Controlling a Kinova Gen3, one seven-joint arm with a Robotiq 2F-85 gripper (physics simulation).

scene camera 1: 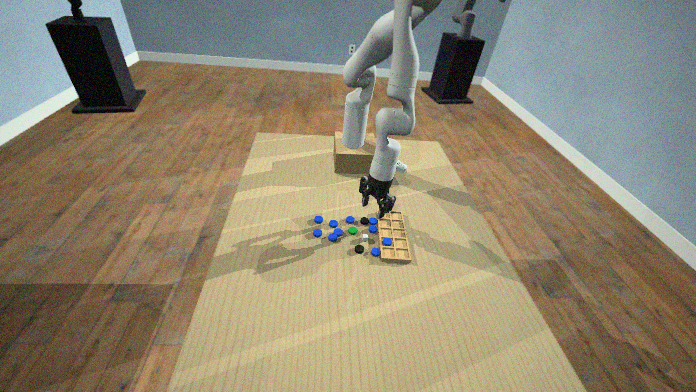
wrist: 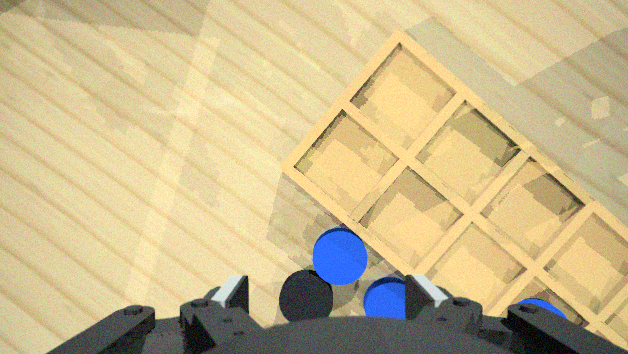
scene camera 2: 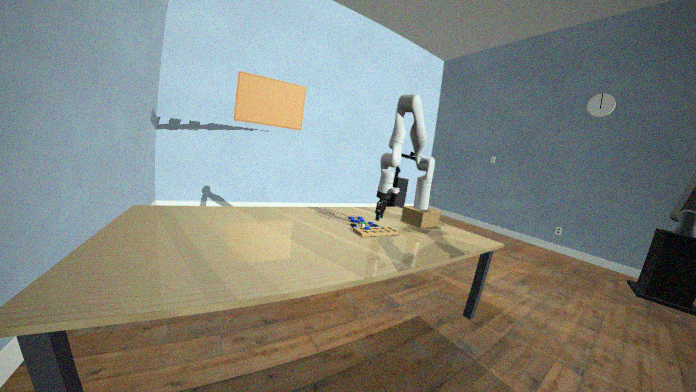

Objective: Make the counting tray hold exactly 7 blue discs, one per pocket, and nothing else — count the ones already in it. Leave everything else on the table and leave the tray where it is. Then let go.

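The wooden counting tray point(scene camera 1: 396, 260) point(scene camera 2: 376, 234) point(wrist: 320, 196) has two columns of pockets. One blue disc point(scene camera 1: 387, 241) point(wrist: 542, 307) sits in a left-column pocket, partly hidden by the gripper in the wrist view. A blue disc point(scene camera 1: 373, 220) point(wrist: 340, 256) lies by the tray's back left side, with another blue disc point(scene camera 1: 372, 229) point(wrist: 386, 300) in front of it. A further blue disc point(scene camera 1: 375, 252) lies by the front left. Several more blue discs, such as this blue disc point(scene camera 1: 333, 223), lie farther left. My gripper point(scene camera 1: 373, 209) point(scene camera 2: 378, 218) point(wrist: 326, 297) is open and empty, above the tray's back left area.
A black disc point(scene camera 1: 364, 220) point(wrist: 306, 296) touches the back blue disc. A green disc point(scene camera 1: 352, 230), a small white cube point(scene camera 1: 365, 237) and a second black disc point(scene camera 1: 359, 249) lie left of the tray. The arm's wooden base block point(scene camera 1: 350, 162) point(scene camera 2: 420, 218) stands behind.
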